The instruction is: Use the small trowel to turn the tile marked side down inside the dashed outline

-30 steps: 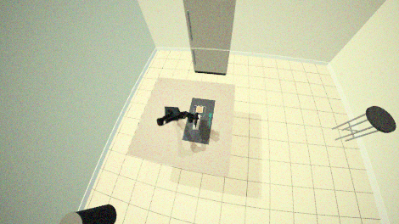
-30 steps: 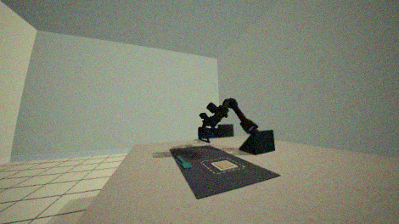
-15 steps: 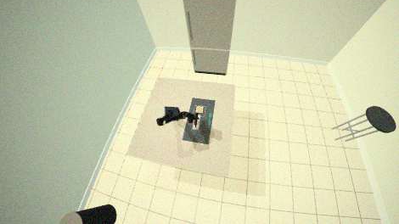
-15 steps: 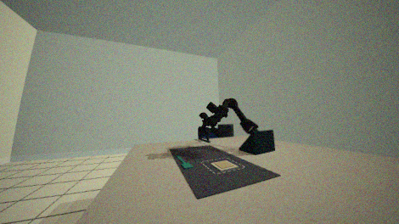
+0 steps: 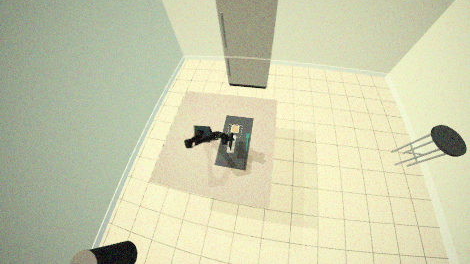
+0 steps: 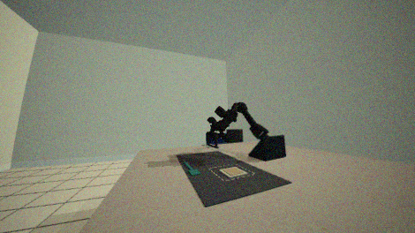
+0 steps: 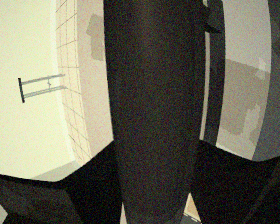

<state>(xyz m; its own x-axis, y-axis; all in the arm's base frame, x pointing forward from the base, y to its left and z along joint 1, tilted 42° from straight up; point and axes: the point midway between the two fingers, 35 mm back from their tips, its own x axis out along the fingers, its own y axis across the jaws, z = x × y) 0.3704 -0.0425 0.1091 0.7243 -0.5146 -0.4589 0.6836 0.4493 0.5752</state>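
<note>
The dark mat is 6 cm to the left of my gripper tip and 15 cm below it. The rest, counted from my gripper tip: white-framed tile: 1 cm behind, 20 cm to the left, 13 cm below; then teal trowel: 14 cm ahead, 6 cm to the left, 13 cm below.
</note>
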